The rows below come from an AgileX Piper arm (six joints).
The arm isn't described. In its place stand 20 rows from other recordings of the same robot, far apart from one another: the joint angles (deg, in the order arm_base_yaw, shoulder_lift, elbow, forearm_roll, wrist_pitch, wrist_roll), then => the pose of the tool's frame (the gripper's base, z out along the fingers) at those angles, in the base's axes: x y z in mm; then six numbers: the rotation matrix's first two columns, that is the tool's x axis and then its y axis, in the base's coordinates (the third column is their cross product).
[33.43, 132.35, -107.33, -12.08, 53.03, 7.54] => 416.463, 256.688, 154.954, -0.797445, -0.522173, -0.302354, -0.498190, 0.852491, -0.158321
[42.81, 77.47, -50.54, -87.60, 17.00, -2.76] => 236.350, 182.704, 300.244, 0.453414, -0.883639, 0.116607, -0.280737, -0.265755, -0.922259
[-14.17, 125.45, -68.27, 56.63, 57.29, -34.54] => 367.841, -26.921, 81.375, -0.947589, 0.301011, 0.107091, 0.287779, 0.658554, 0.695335
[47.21, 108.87, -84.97, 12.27, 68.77, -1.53] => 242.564, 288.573, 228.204, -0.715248, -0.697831, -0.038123, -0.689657, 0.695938, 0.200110
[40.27, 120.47, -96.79, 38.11, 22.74, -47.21] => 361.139, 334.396, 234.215, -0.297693, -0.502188, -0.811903, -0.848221, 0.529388, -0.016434
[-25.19, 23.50, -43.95, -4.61, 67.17, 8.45] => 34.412, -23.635, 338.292, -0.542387, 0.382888, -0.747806, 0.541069, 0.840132, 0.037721
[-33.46, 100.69, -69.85, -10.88, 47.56, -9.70] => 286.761, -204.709, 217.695, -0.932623, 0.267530, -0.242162, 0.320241, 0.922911, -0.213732
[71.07, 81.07, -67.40, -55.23, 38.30, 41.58] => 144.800, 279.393, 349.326, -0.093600, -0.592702, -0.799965, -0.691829, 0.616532, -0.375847
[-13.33, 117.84, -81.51, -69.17, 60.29, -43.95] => 387.321, -167.690, 195.604, -0.389478, -0.504068, 0.770858, -0.918487, 0.150339, -0.365760
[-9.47, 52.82, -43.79, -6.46, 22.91, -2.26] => 189.634, -35.673, 334.620, -0.469362, -0.066418, -0.880504, 0.137278, 0.979554, -0.147067
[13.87, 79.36, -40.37, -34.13, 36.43, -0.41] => 241.914, 28.503, 207.686, -0.727670, -0.650753, -0.216836, -0.508201, 0.723794, -0.466749
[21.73, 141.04, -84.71, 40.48, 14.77, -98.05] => 420.715, 183.891, 8.761, -0.059413, -0.929060, -0.365127, -0.931335, 0.183240, -0.314705
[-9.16, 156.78, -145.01, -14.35, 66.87, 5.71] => 541.934, -108.395, 106.383, -0.944121, 0.151746, -0.292591, 0.220393, 0.950718, -0.218086
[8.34, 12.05, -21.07, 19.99, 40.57, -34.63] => 46.912, 27.326, 264.562, -0.279950, -0.364828, -0.887991, -0.458557, 0.863452, -0.210181
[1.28, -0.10, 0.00, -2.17, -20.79, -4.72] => 47.169, 2.277, 245.002, 0.437288, -0.107765, -0.892841, 0.017081, 0.993611, -0.111562
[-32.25, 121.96, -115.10, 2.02, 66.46, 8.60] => 396.686, -246.813, 271.459, -0.689761, 0.628368, -0.359698, 0.644644, 0.759163, 0.090029
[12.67, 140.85, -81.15, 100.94, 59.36, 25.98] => 417.434, 172.634, 50.129, -0.104722, 0.352289, 0.930014, 0.967052, -0.182124, 0.177882
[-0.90, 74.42, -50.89, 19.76, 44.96, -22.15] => 248.210, 17.843, 268.693, -0.859080, -0.119782, -0.497629, -0.217738, 0.965398, 0.143517
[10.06, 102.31, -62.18, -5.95, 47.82, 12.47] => 323.220, 50.242, 174.336, -0.990461, -0.026619, -0.135196, -0.019057, 0.998197, -0.056925
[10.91, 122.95, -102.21, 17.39, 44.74, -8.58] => 466.661, 109.446, 215.724, -0.861034, -0.097176, -0.499177, -0.232042, 0.948510, 0.215603
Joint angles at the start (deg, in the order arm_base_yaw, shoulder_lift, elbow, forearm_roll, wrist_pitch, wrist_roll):
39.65, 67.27, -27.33, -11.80, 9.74, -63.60
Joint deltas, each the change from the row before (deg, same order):
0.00, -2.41, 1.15, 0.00, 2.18, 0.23
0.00, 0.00, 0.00, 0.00, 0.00, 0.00
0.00, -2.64, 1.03, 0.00, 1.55, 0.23
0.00, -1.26, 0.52, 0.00, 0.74, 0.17
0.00, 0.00, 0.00, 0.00, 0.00, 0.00
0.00, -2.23, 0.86, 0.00, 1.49, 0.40
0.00, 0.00, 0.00, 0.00, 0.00, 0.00
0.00, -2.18, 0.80, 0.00, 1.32, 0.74
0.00, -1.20, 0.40, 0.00, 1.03, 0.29
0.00, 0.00, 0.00, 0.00, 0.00, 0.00
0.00, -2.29, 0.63, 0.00, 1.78, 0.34
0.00, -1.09, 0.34, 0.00, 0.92, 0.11
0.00, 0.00, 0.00, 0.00, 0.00, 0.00
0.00, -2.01, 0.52, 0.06, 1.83, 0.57
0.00, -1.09, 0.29, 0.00, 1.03, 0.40
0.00, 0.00, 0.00, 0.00, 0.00, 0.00
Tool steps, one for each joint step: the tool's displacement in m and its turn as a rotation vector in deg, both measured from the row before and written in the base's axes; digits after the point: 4 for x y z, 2 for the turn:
-0.0071, -0.0068, 0.0005, -0.62, 0.61, -0.53
0.0000, 0.0000, 0.0000, 0.00, 0.00, 0.00
-0.0067, -0.0062, 0.0022, 0.06, -0.09, -0.43
-0.0032, -0.0030, 0.0007, 0.05, 0.01, -0.25
0.0000, 0.0000, 0.0000, 0.00, 0.00, 0.00
-0.0057, -0.0053, 0.0011, 0.05, 0.13, -0.55
0.0000, 0.0000, 0.0000, 0.00, 0.00, 0.00
-0.0054, -0.0050, 0.0011, 0.38, 0.15, -0.76
-0.0030, -0.0029, 0.0004, -0.04, 0.21, -0.39
0.0000, 0.0000, 0.0000, 0.00, 0.00, 0.00
-0.0054, -0.0052, 0.0013, 0.02, 0.09, -0.57
-0.0027, -0.0026, 0.0002, -0.09, 0.11, -0.25
0.0000, 0.0000, 0.0000, 0.00, 0.00, 0.00
-0.0049, -0.0047, 0.0007, 0.06, 0.39, -0.77
-0.0027, -0.0026, 0.0002, 0.04, 0.26, -0.48
0.0000, 0.0000, 0.0000, 0.00, 0.00, 0.00

